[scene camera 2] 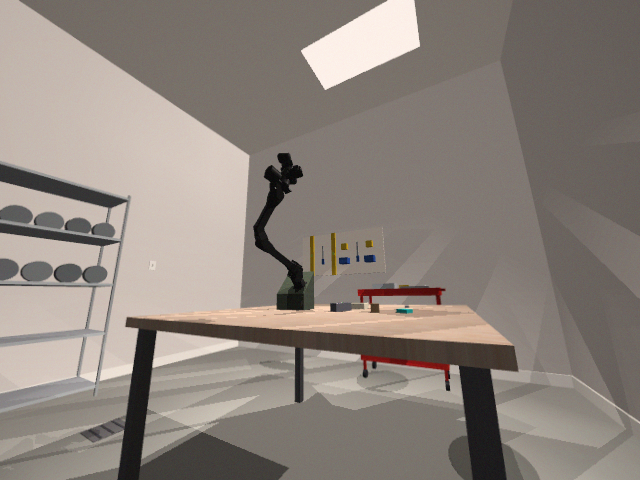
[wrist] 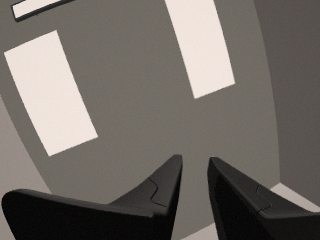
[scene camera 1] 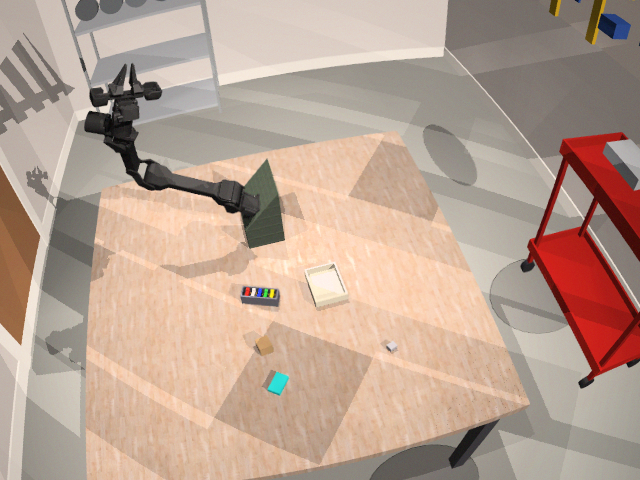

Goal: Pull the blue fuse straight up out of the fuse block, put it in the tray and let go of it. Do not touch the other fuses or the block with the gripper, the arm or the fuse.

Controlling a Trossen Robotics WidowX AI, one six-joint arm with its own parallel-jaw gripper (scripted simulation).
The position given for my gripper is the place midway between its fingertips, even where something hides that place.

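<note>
My gripper is there in my views, at (scene camera 1: 129,63) and also at (wrist: 194,163). I can see a cream tray (scene camera 1: 325,283) as well.
</note>
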